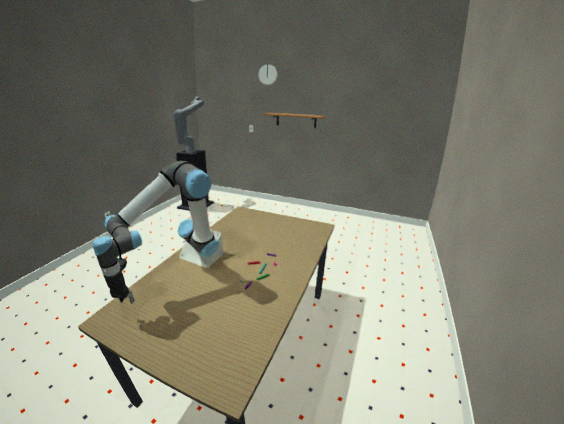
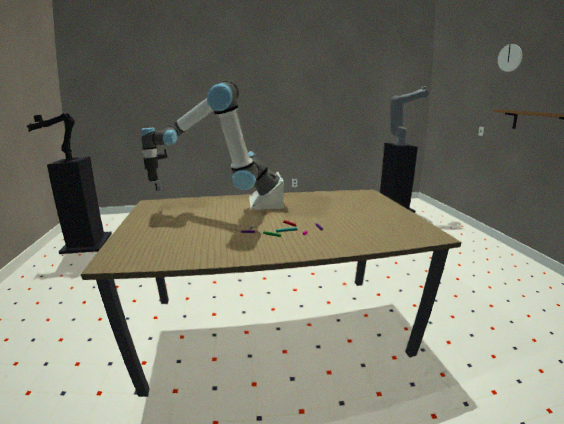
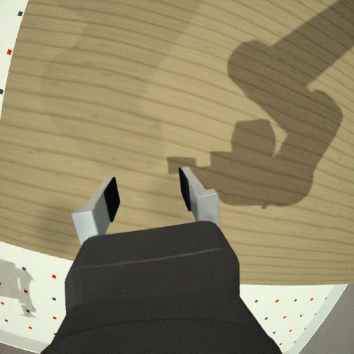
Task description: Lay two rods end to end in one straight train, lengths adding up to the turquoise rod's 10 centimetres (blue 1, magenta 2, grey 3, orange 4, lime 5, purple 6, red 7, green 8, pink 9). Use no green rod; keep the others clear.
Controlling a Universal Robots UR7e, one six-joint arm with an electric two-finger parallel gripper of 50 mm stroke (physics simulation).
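Frame: origin at the arm's base, x right, y ahead, z up, level; millimetres.
Where they show: gripper, fingertip midpoint: (image 1: 127,301) (image 2: 158,190); arm's base, link origin: (image 2: 269,186).
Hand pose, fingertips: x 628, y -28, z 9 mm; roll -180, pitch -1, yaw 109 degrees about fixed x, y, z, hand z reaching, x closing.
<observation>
Things, the pixels of their top centre, and the offset from my fingertips. Level surfaces: height alone.
- turquoise rod, top centre: (image 2: 286,228) (image 1: 262,267) dz -103, dx -618, dy +433 mm
- red rod, top centre: (image 2: 289,222) (image 1: 254,262) dz -103, dx -653, dy +361 mm
- green rod, top centre: (image 2: 272,232) (image 1: 263,276) dz -103, dx -544, dy +464 mm
- short magenta rod, top centre: (image 2: 305,232) (image 1: 275,263) dz -103, dx -688, dy +488 mm
- small grey rod, top centre: (image 2: 251,225) (image 1: 241,280) dz -103, dx -468, dy +365 mm
- wooden table, surface height: dz -113 mm
My gripper (image 1: 127,300) (image 2: 157,188) (image 3: 148,185) is open and empty, high above the table end away from the rods. On the table, the turquoise rod (image 1: 263,268) (image 2: 286,230) lies between the red rod (image 1: 254,262) (image 2: 290,223) and the green rod (image 1: 263,277) (image 2: 272,234). A short magenta rod (image 1: 275,264) (image 2: 305,232) and a purple rod (image 1: 271,255) (image 2: 319,226) lie to one side. Another purple rod (image 1: 248,285) (image 2: 248,231) lies past the green one, near a small grey rod (image 1: 242,281) (image 2: 251,228), partly in shadow. The rods lie apart, at different angles.
The wooden table (image 1: 215,360) (image 2: 175,255) (image 3: 100,125) carries the arm's white base (image 1: 197,252) (image 2: 267,201) behind the rods. The arm's shadow crosses the table and the purple and grey rods. Black pedestals (image 1: 185,192) (image 2: 80,205) with other arms stand beyond the table.
</observation>
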